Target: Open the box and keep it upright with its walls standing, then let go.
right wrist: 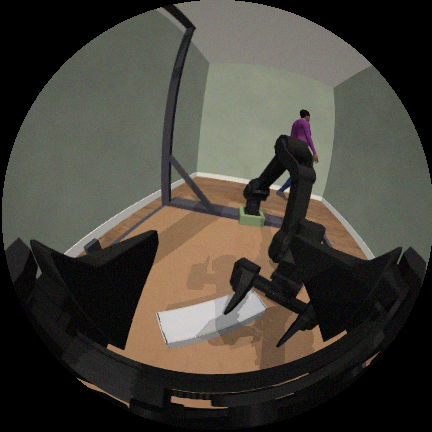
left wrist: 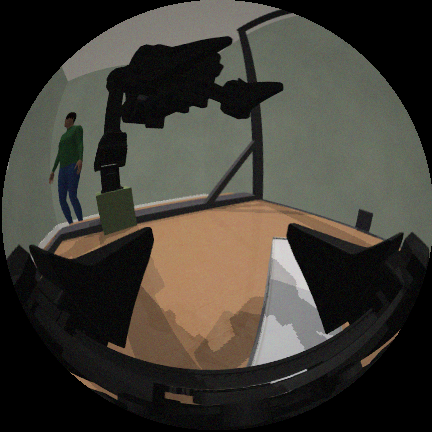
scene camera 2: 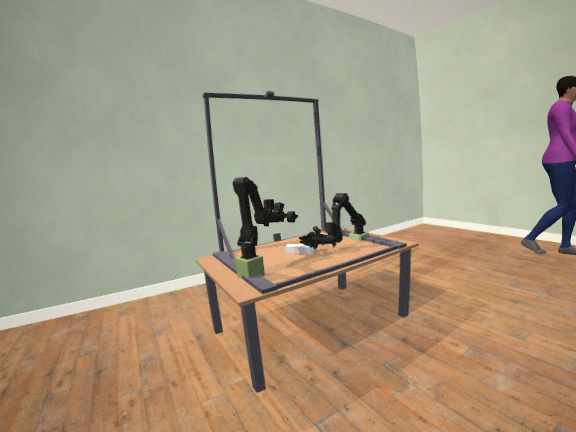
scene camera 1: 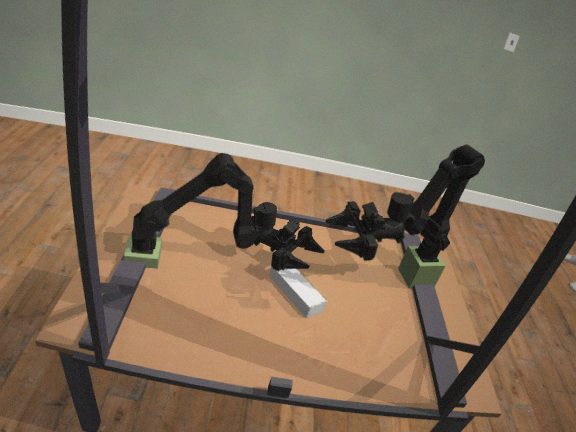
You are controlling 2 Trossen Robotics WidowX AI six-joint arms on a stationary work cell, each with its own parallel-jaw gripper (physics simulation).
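Frame: origin at the left arm's base, x ahead, y left, z up, level; centimetres.
Seen in the pictures: left gripper, fingertip midpoint: [right wrist: 250, 330] [left wrist: 221, 232] [scene camera 2: 299, 240] [scene camera 1: 316, 259]; right gripper, fingertip midpoint: [right wrist: 227, 240] [left wrist: 263, 65] [scene camera 1: 330, 231]; left arm's base, origin of the base link: [right wrist: 251, 211] [scene camera 2: 359, 233] [scene camera 1: 143, 246]; right arm's base, origin of the base link: [left wrist: 111, 189] [scene camera 2: 248, 257] [scene camera 1: 426, 255].
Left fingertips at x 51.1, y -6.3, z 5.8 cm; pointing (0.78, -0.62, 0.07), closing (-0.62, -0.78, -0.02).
Note:
Offsets run from my left fingertips to a thing's top centre. Level surfaces: height alone.
A long, low white box @[dx -5.0, dy -4.8, dz -5.3 cm] [scene camera 1: 301, 291] [scene camera 2: 295, 248] [left wrist: 280, 305] [right wrist: 192, 320] lies on the table, looking folded flat, with no walls standing. My left gripper [scene camera 1: 315, 258] [scene camera 2: 303, 242] [left wrist: 221, 232] [right wrist: 250, 330] is open and empty, low over the box's back end in scene camera 1; one finger overlaps the box in the left wrist view. Whether it touches the box, I cannot tell. My right gripper [scene camera 1: 332, 232] [scene camera 2: 296, 216] [left wrist: 263, 65] [right wrist: 227, 240] is open and empty, raised above the table and higher than the left gripper, apart from the box.
The wooden table @[dz -9.7 cm] [scene camera 1: 225, 345] [scene camera 2: 280, 265] has dark rails along its edges. A dark upright frame [scene camera 1: 80, 150] [scene camera 2: 212, 160] [left wrist: 255, 125] [right wrist: 170, 115] rises from it. A small dark block @[dx -13.7, dy -39.6, dz -4.0 cm] [scene camera 1: 280, 386] sits on the front rail in scene camera 1. The two grippers are close to each other.

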